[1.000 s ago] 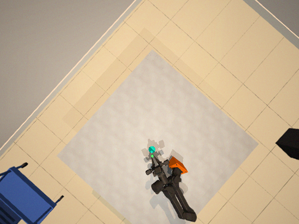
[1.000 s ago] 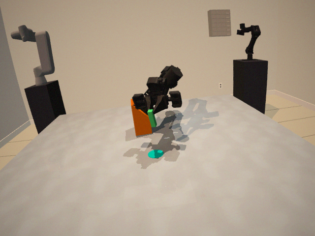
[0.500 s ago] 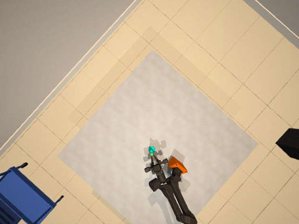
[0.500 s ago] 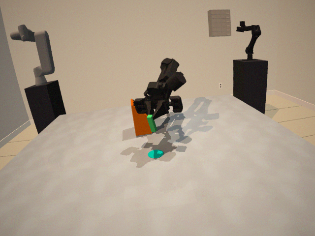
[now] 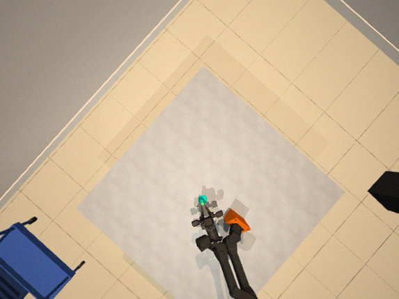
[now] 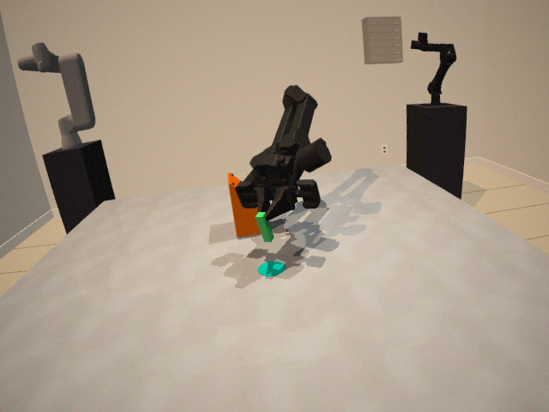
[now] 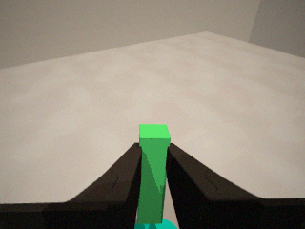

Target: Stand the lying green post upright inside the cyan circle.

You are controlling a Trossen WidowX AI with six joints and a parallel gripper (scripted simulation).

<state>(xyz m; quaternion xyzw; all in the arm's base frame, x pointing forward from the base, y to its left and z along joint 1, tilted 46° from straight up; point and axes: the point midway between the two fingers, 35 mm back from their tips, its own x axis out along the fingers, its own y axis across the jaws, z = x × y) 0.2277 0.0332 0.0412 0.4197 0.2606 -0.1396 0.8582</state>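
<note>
My gripper tip is now 120 mm above the cyan circle, 10 mm to the right of it and 10 mm past it. From my gripper tip the other things lie so: green post 20 mm below.
</note>
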